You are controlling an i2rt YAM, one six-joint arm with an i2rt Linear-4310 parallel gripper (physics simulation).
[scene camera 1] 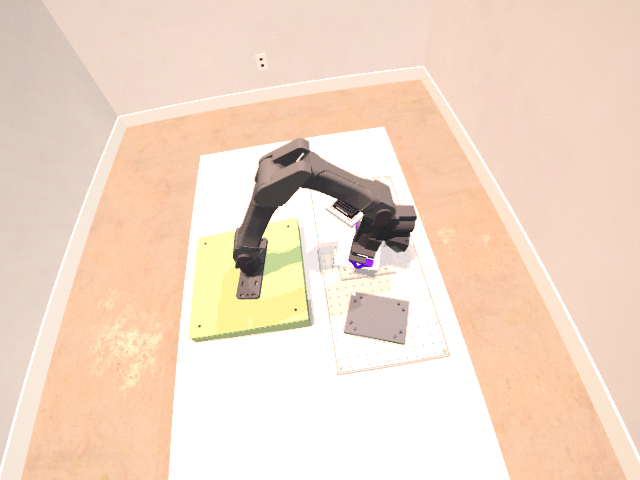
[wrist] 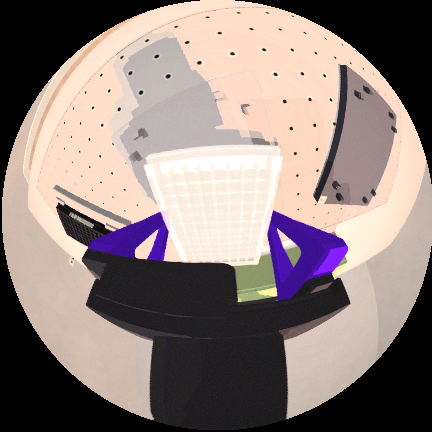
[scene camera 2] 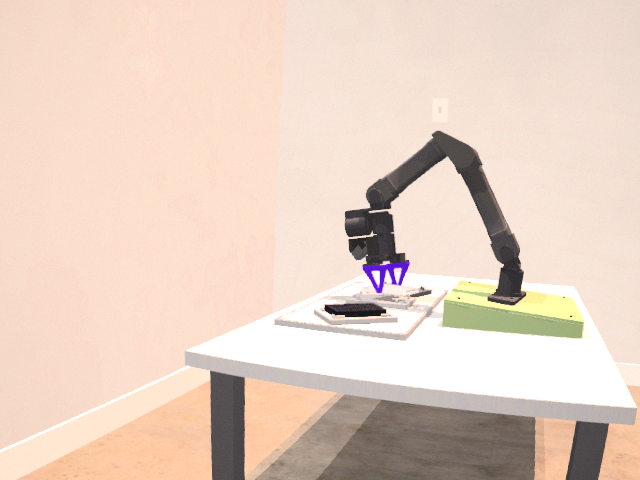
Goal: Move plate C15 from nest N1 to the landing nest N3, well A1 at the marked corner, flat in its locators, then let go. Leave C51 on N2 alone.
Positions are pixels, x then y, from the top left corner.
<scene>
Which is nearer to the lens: the black gridded tray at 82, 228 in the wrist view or the translucent white gridded plate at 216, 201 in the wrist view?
The translucent white gridded plate.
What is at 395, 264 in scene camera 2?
My gripper.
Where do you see a nest locator posts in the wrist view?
At 364, 131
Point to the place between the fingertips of my gripper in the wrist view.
217, 214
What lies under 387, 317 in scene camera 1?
A nest locator posts.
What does my gripper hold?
A translucent white gridded plate.
</scene>
